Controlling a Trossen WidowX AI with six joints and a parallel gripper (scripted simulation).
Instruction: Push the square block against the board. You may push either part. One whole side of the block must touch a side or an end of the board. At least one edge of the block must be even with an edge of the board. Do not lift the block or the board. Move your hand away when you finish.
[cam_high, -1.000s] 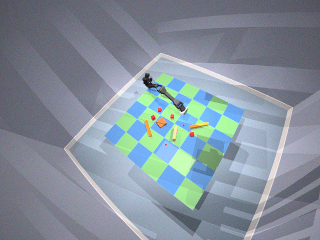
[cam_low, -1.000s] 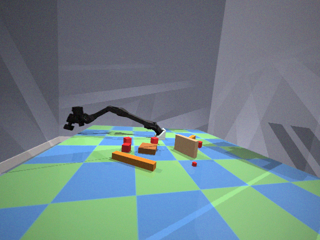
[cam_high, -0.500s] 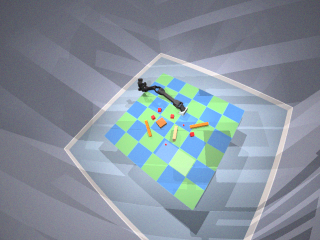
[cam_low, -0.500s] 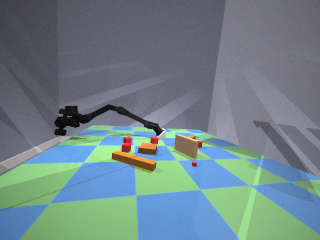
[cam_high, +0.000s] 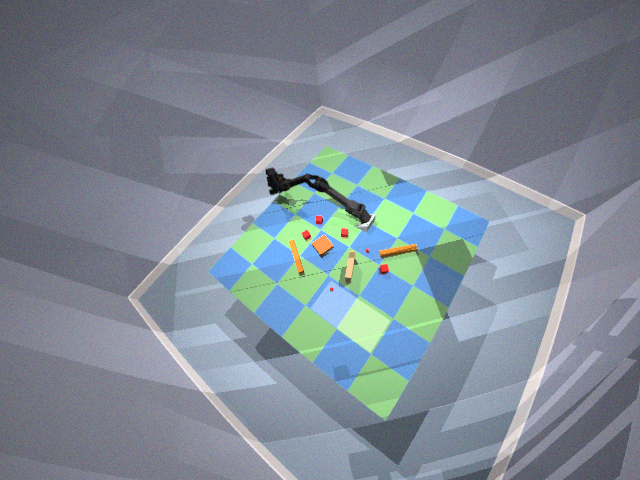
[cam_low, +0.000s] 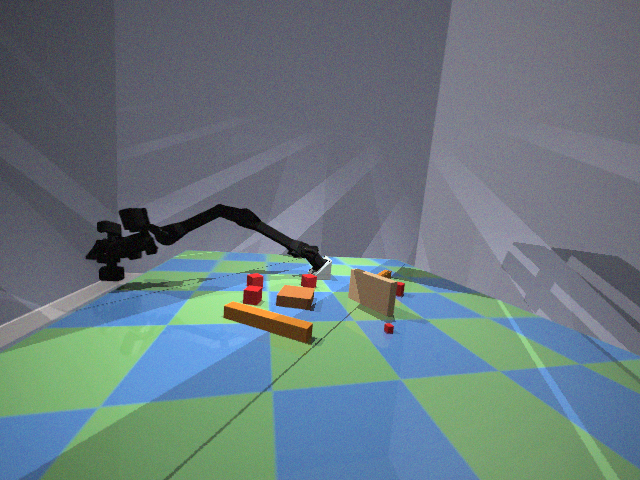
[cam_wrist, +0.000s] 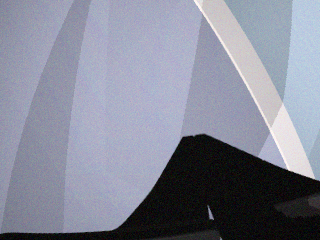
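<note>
Now: the board 820 mm to the left of my gripper tip, 350 mm ahead of it and 20 mm below it. The rest, counted from my gripper tip: square block (600 mm to the left, 290 mm ahead, 50 mm below).
</note>
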